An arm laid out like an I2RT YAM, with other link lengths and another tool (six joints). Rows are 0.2 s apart.
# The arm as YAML. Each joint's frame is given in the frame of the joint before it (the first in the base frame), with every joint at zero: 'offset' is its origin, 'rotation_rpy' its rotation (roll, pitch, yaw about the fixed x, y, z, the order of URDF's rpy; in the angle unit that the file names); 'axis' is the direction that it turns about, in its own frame. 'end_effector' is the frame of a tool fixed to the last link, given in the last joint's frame.
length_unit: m
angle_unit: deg
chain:
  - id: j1
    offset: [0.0, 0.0, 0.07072]
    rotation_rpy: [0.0, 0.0, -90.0]
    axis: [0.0, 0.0, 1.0]
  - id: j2
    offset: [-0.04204, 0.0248, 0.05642]
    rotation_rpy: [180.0, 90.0, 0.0]
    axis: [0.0, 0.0, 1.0]
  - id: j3
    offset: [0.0, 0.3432, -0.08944]
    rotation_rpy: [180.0, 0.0, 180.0]
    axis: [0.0, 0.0, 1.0]
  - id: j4
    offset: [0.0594, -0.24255, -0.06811]
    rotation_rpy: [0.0, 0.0, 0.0]
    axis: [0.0, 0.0, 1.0]
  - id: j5
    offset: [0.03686, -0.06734, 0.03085]
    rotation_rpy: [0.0, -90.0, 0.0]
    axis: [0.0, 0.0, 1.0]
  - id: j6
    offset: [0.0, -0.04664, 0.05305]
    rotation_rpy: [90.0, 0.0, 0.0]
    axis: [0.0, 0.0, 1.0]
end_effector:
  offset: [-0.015, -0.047, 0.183]
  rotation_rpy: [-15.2, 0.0, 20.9]
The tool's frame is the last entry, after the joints.
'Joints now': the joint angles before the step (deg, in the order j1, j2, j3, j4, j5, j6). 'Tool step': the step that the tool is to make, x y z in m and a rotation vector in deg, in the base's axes. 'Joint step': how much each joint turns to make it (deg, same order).
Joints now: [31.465 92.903 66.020 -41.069 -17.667 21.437]
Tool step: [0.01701 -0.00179 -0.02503 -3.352 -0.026 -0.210]
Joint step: [-0.088 4.293 0.593 1.706 2.726 -0.957]
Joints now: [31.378 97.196 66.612 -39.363 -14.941 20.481]
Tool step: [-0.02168 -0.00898 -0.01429 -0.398 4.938 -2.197]
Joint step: [0.087 -0.594 -2.440 -1.773 -1.407 2.978]
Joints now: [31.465 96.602 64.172 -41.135 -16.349 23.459]
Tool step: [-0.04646 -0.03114 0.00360 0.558 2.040 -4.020]
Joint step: [0.000 -9.316 -8.614 -0.878 -0.347 4.476]
